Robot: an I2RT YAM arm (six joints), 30 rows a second.
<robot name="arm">
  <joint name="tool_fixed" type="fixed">
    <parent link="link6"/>
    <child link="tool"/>
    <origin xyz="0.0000 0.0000 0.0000" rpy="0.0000 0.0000 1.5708"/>
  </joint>
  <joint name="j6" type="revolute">
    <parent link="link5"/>
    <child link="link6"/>
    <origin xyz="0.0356 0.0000 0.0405" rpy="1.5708 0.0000 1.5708"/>
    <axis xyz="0 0 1"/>
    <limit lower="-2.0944" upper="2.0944"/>
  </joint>
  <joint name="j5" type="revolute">
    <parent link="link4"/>
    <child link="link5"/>
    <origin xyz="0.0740 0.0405 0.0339" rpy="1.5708 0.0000 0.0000"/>
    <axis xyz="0 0 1"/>
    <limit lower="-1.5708" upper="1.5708"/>
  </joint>
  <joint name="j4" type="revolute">
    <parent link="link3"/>
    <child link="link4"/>
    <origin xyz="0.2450 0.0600 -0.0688"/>
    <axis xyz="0 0 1"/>
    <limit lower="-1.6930" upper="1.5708"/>
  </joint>
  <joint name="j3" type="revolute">
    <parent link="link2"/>
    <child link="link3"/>
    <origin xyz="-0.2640 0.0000 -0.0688" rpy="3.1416 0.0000 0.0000"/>
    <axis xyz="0 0 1"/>
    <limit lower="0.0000" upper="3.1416"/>
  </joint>
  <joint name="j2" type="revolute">
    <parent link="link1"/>
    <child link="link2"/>
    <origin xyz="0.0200 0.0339 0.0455" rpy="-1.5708 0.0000 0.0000"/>
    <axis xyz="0 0 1"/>
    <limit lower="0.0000" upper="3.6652"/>
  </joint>
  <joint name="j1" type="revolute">
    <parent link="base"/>
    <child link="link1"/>
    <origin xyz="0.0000 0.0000 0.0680"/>
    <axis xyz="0 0 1"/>
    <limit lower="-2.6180" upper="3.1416"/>
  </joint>
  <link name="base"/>
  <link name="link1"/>
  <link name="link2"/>
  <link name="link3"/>
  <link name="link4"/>
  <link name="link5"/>
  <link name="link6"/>
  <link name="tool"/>
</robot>
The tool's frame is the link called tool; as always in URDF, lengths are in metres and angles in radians.
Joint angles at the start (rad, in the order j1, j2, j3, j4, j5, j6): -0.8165, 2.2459, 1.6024, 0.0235, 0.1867, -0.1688
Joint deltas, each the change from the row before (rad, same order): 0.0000, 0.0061, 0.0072, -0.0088, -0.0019, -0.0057; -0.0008, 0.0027, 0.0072, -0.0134, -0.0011, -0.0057; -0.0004, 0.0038, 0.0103, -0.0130, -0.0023, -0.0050; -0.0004, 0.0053, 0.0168, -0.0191, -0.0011, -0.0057; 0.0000, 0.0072, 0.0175, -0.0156, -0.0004, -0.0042; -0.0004, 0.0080, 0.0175, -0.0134, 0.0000, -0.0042; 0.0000, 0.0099, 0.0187, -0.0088, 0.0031, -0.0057; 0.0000, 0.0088, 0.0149, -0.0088, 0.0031, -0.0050; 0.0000, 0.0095, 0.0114, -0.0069, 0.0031, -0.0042; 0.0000, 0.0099, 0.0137, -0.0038, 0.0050, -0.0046; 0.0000, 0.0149, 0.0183, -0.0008, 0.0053, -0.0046; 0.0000, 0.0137, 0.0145, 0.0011, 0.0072, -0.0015; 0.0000, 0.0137, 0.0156, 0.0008, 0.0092, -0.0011; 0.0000, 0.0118, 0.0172, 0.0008, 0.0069, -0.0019
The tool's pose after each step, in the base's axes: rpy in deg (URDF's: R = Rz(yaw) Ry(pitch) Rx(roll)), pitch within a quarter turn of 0, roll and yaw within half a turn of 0; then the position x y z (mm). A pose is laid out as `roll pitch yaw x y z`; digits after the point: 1 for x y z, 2 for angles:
-156.85 51.11 148.99 342.1 -373.6 155.8
-156.76 50.50 149.26 342.1 -374.2 155.6
-156.73 50.05 149.53 342.7 -375.0 155.9
-156.62 49.52 149.84 343.8 -376.4 157.1
-156.52 49.13 150.07 345.2 -377.8 157.8
-156.37 48.82 150.31 346.5 -379.6 158.3
-155.87 48.66 150.74 348.3 -381.7 158.7
-155.49 48.36 151.06 349.7 -383.2 158.4
-155.22 47.95 151.27 350.7 -384.5 156.8
-154.70 47.79 151.58 352.1 -386.3 155.9
-154.11 47.75 151.95 354.2 -388.8 154.3
-153.61 47.74 152.04 355.9 -391.0 152.2
-153.02 47.75 152.10 357.6 -393.3 150.3
-152.40 47.96 152.31 359.5 -395.7 150.0

